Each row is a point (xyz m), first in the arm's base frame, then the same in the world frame.
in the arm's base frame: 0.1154 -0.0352 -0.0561
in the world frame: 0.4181 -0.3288 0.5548
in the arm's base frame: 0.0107 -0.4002 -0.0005
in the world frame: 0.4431 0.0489 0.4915
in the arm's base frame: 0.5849 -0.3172 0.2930
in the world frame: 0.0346 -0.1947 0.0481
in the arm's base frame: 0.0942 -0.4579 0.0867
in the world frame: 0.3518 0.0851 0.4006
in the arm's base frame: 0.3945 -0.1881 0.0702
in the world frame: 0.2664 -0.2806 0.2517
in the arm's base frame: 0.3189 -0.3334 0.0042
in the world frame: 0.3682 -0.1364 0.2475
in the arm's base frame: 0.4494 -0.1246 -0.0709
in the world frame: 0.3822 -0.3916 0.2164
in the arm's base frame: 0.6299 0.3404 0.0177
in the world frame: 0.1869 -0.8557 0.2718
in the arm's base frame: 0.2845 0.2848 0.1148
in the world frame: 0.1687 -0.6417 0.5645
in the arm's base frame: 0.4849 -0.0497 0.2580
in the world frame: 0.0449 -0.3970 0.2524
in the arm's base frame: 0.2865 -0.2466 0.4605
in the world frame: -0.0811 -0.0951 0.3625
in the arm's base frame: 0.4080 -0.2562 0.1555
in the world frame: 0.1921 -0.2067 0.2183
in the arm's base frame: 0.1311 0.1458 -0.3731
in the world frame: 0.6929 -0.5673 0.5883
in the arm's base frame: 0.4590 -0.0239 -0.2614
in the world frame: 0.5485 -0.5279 0.2328
